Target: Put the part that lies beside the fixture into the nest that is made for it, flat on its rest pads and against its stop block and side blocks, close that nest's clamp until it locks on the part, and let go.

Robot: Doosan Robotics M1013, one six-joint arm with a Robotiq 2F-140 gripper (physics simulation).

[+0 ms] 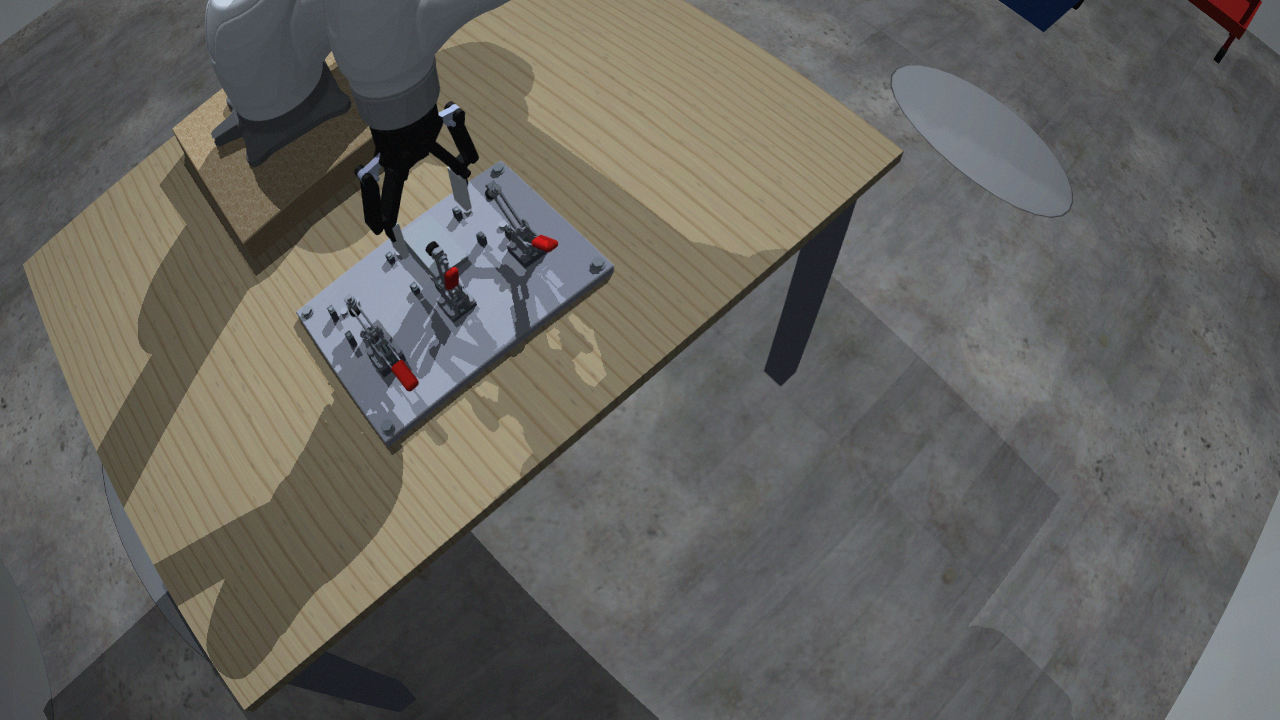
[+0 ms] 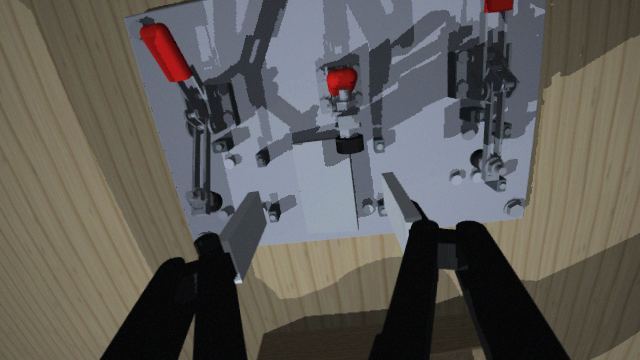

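Seen in the pictures: gripper, between the fingertips: (image 1: 432,227) (image 2: 321,199); arm's base, origin of its link: (image 1: 286,104).
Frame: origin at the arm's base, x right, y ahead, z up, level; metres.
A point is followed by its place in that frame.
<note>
The part, a pale flat plate (image 1: 453,234) {y 0.378, x -0.122, z -0.038 m} (image 2: 326,192) {y 0.372, x -0.097, z -0.035 m}, lies in the middle nest of the fixture (image 1: 577,259) {y 0.491, x -0.241, z -0.050 m} (image 2: 415,177) {y 0.384, x -0.012, z -0.050 m}, between small side blocks. The middle clamp's red handle (image 1: 452,278) {y 0.477, x -0.088, z 0.026 m} (image 2: 342,81) {y 0.470, x -0.089, z 0.034 m} stands roughly upright. Its black pad (image 1: 433,248) {y 0.440, x -0.084, z 0.047 m} (image 2: 349,144) {y 0.437, x -0.084, z 0.049 m} is over the part's inner end; whether it presses on it, I cannot tell. The stop block and rest pads are hidden or not distinguishable. My gripper (image 1: 435,229) {y 0.388, x -0.100, z 0.016 m} (image 2: 321,199) {y 0.388, x -0.100, z 0.016 m} is open and empty, its fingers on either side of the part and apart from it. Their exact height above the fixture is unclear.
Two other clamps stand on the fixture. Their red handles (image 1: 404,375) {y 0.538, x 0.013, z -0.002 m} (image 1: 545,242) {y 0.491, x -0.201, z 0.020 m} (image 2: 166,52) {y 0.487, x -0.200, z 0.017 m} (image 2: 499,5) {y 0.521, x 0.012, z -0.002 m} lean back and outward. The fixture sits on a wooden table (image 1: 716,134) {y 0.401, x -0.517, z -0.065 m} (image 2: 75,200) {y 0.340, x -0.387, z -0.065 m}, near the robot's brown base block (image 1: 277,201) {y 0.177, x 0.070, z -0.014 m}.
</note>
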